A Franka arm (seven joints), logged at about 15 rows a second.
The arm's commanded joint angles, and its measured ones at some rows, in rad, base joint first. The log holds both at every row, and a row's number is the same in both.
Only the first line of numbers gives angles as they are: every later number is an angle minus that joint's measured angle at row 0.
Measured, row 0: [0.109 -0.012 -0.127 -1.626 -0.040 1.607 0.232]
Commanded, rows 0 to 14: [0.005 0.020 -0.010 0.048 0.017 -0.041 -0.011]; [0.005 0.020 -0.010 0.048 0.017 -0.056 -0.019]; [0.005 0.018 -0.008 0.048 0.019 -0.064 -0.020]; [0.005 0.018 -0.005 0.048 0.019 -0.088 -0.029]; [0.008 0.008 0.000 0.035 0.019 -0.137 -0.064]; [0.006 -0.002 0.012 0.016 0.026 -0.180 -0.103]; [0.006 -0.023 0.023 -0.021 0.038 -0.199 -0.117]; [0.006 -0.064 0.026 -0.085 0.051 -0.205 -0.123]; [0.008 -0.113 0.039 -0.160 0.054 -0.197 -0.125]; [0.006 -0.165 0.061 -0.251 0.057 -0.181 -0.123]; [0.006 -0.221 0.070 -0.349 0.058 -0.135 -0.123]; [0.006 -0.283 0.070 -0.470 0.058 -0.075 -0.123]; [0.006 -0.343 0.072 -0.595 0.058 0.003 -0.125]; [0.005 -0.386 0.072 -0.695 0.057 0.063 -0.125]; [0.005 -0.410 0.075 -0.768 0.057 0.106 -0.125]
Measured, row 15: [0.006 -0.228 0.076 -0.440 0.045 -0.065 -0.099]
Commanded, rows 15 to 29: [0.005 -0.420 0.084 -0.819 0.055 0.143 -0.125]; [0.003 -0.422 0.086 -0.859 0.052 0.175 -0.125]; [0.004 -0.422 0.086 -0.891 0.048 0.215 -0.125]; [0.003 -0.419 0.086 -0.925 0.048 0.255 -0.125]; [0.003 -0.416 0.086 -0.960 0.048 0.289 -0.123]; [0.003 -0.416 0.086 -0.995 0.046 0.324 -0.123]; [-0.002 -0.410 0.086 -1.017 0.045 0.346 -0.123]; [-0.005 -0.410 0.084 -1.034 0.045 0.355 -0.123]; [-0.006 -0.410 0.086 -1.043 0.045 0.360 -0.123]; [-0.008 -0.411 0.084 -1.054 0.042 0.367 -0.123]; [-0.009 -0.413 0.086 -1.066 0.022 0.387 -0.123]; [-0.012 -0.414 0.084 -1.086 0.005 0.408 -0.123]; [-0.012 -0.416 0.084 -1.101 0.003 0.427 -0.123]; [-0.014 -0.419 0.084 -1.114 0.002 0.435 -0.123]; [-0.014 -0.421 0.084 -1.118 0.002 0.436 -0.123]
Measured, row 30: [-0.002 -0.385 0.083 -1.073 0.020 0.404 -0.100]
